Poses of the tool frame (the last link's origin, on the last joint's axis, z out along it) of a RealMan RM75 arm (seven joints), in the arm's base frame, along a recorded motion.
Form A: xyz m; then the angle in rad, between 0 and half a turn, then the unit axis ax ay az.
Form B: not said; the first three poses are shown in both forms.
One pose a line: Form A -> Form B
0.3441, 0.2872, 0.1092, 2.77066, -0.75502, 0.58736, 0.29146 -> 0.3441, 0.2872, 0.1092, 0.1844, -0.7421, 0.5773, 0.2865
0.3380, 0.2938, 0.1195, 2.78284, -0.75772, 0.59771, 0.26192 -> 0.3380, 0.2938, 0.1195, 0.1784, -0.7456, 0.5881, 0.2577
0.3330, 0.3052, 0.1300, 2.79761, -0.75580, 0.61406, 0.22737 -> 0.3330, 0.3052, 0.1300, 0.1711, -0.7446, 0.6050, 0.2240
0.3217, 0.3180, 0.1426, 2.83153, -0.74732, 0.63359, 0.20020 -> 0.3217, 0.3180, 0.1426, 0.1544, -0.7384, 0.6260, 0.1978
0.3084, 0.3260, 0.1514, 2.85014, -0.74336, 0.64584, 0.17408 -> 0.3084, 0.3260, 0.1514, 0.1452, -0.7355, 0.6390, 0.1722
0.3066, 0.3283, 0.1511, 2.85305, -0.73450, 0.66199, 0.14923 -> 0.3066, 0.3283, 0.1511, 0.1438, -0.7269, 0.6551, 0.1477
